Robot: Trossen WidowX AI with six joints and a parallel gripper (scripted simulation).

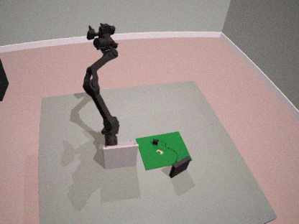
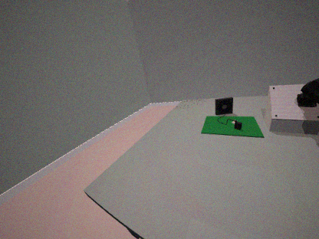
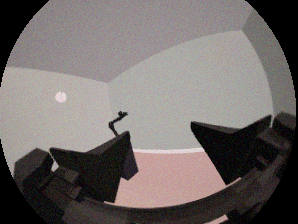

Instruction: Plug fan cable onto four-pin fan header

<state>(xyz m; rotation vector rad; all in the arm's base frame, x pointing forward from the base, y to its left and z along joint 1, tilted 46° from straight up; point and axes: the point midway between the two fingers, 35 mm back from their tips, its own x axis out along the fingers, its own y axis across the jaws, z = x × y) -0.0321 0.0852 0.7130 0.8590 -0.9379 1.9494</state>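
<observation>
The fan plug is 35 cm ahead of my gripper tip, 52 cm to the right of it and 56 cm below it. The rest, counted from my gripper tip: green board: 39 cm ahead, 57 cm to the right, 60 cm below; then dark fan: 44 cm ahead, 73 cm to the right, 53 cm below; then fan header: 36 cm ahead, 59 cm to the right, 58 cm below.
</observation>
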